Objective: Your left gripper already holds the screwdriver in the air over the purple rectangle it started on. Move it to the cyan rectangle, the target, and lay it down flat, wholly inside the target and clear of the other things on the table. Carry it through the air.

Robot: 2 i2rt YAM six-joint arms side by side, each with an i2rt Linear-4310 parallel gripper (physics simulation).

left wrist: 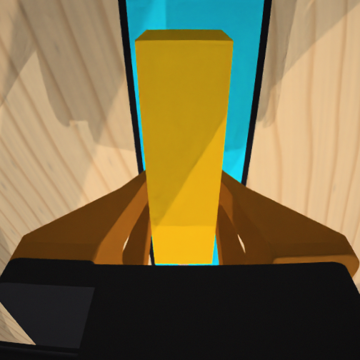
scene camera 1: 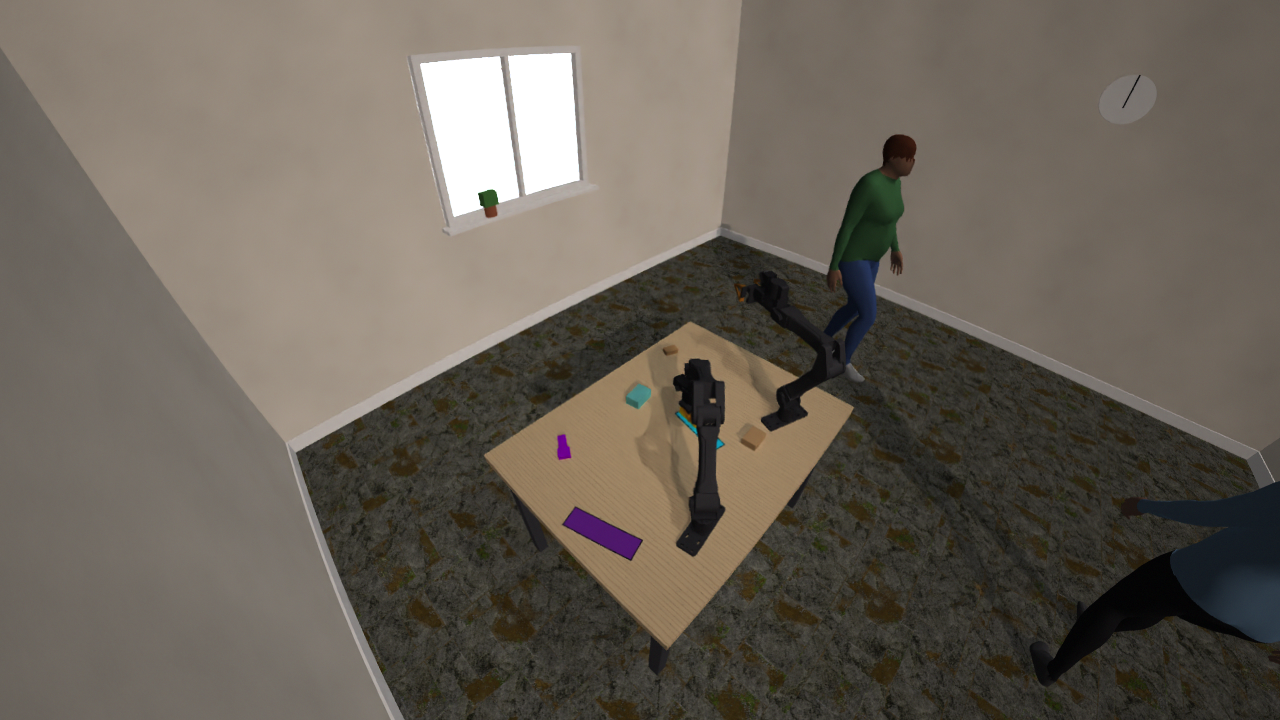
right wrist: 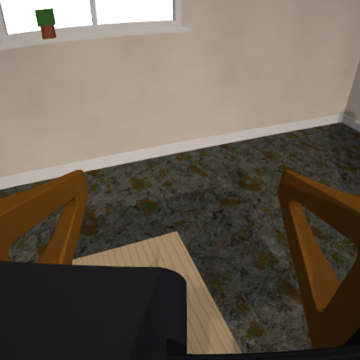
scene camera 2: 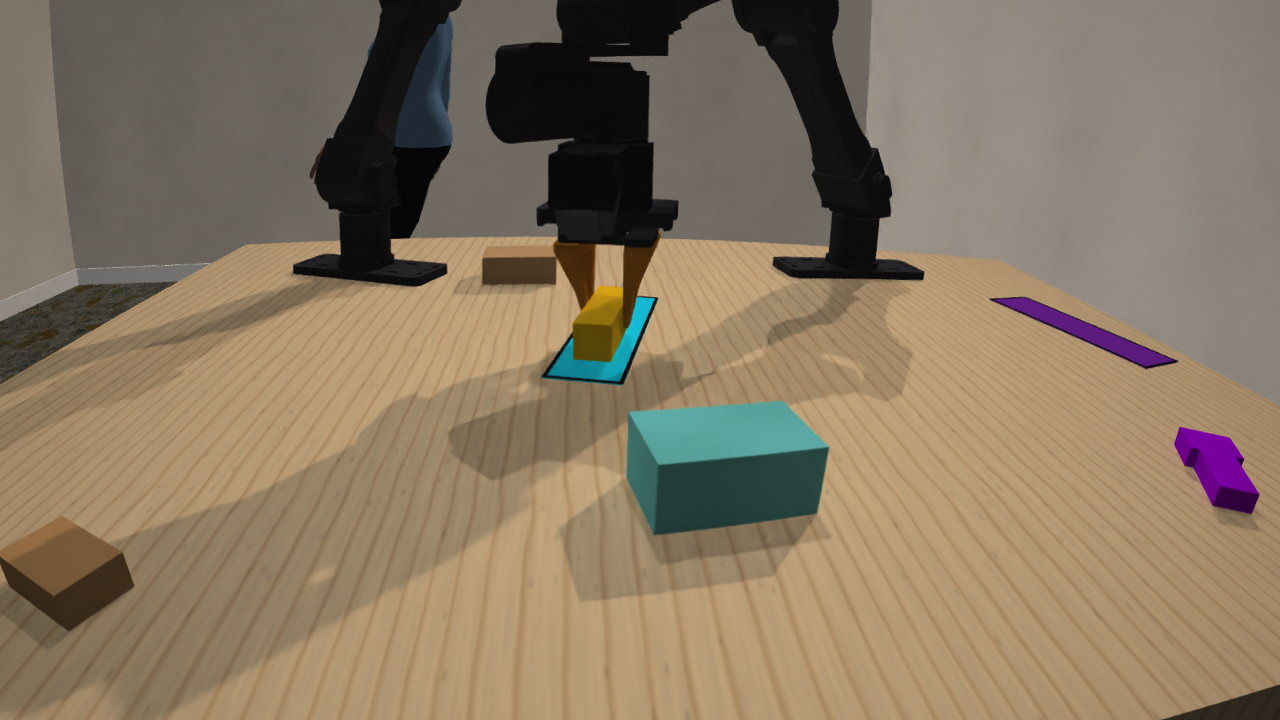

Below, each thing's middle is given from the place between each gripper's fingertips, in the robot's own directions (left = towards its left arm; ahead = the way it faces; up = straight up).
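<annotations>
Relative to my right hand, the cyan rectangle (scene camera 2: 563, 367) is 11 cm behind, 43 cm to the left of and 41 cm below it. Also counted from my right hand: brown box (scene camera 2: 500, 264), 31 cm behind, 36 cm to the left, 39 cm below; teal block (scene camera 2: 690, 469), 16 cm ahead, 46 cm to the left, 39 cm below; purple rectangle (scene camera 2: 1110, 342), 12 cm behind, 98 cm to the left, 41 cm below.
My left hand stands 10 mm to the right of the cyan rectangle, 40 mm past it and 20 mm above it. Distances from my left hand: brown box, 70 mm to the right, 230 mm behind; teal block, 30 mm to the left, 240 mm ahead; purple rectangle, 560 mm to the left, 50 mm behind, 20 mm below.
</annotations>
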